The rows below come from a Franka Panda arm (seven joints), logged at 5 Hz.
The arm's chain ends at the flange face. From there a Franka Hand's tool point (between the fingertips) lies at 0.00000 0.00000 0.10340 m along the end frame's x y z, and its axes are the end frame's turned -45 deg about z.
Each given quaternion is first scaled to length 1.
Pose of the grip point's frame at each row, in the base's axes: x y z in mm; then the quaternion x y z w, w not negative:
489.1, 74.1, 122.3, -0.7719, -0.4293, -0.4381, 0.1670
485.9, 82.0, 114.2, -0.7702, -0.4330, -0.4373, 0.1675
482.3, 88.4, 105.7, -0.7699, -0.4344, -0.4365, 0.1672
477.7, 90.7, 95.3, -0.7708, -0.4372, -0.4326, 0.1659
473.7, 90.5, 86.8, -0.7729, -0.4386, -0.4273, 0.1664
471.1, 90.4, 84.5, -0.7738, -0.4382, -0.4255, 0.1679
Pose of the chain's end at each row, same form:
434.0, 8.5, 180.2, -0.8775, -0.1012, -0.3409, 0.3219
431.2, 16.2, 172.3, -0.8773, -0.1053, -0.3399, 0.3221
427.8, 22.6, 163.9, -0.8776, -0.1067, -0.3393, 0.3215
423.7, 25.1, 154.3, -0.8795, -0.1090, -0.3362, 0.3188
420.5, 25.1, 146.7, -0.8819, -0.1094, -0.3311, 0.3173
418.2, 25.0, 144.6, -0.8826, -0.1087, -0.3289, 0.3179

